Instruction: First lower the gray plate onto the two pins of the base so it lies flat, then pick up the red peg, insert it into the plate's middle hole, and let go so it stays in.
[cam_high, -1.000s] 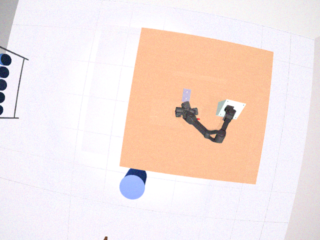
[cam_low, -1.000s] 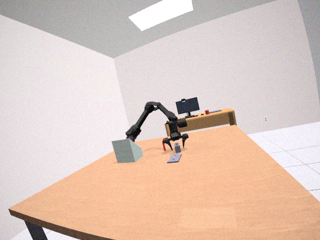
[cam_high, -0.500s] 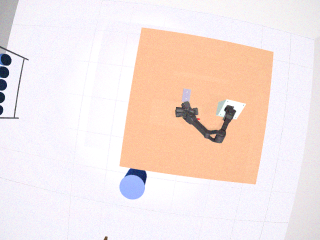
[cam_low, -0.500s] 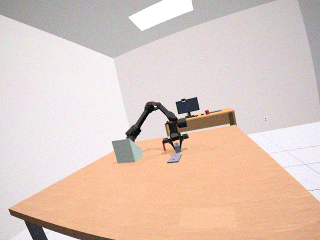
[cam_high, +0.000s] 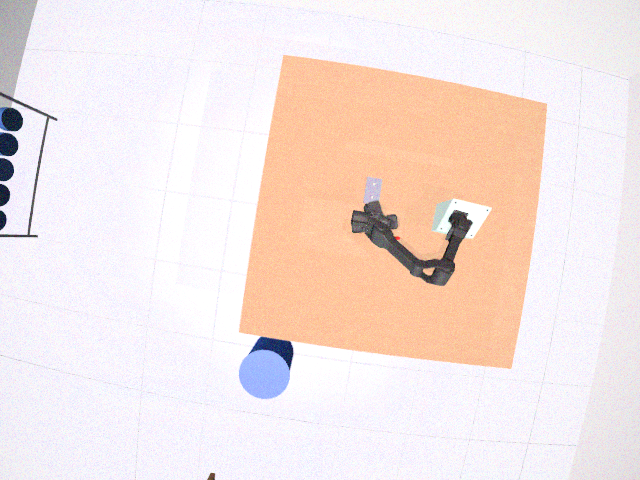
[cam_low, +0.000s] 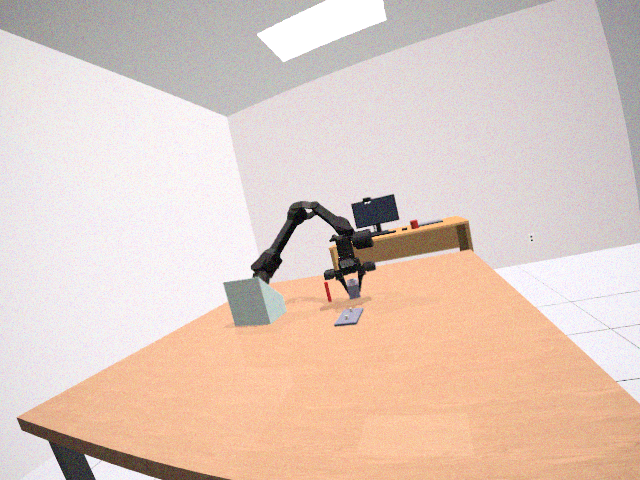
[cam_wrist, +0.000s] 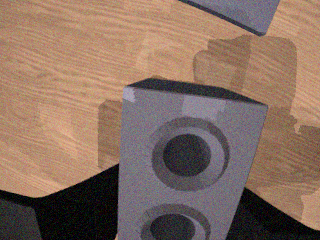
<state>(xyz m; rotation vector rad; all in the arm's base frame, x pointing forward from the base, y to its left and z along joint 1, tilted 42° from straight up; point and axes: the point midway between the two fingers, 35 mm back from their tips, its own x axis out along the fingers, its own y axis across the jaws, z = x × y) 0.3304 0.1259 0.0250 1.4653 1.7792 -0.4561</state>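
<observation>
The red peg lies 120 mm behind my gripper tip, 30 mm to the left of it and 10 mm above it. From my gripper tip the other things lie so: gray plate 30 mm above.
</observation>
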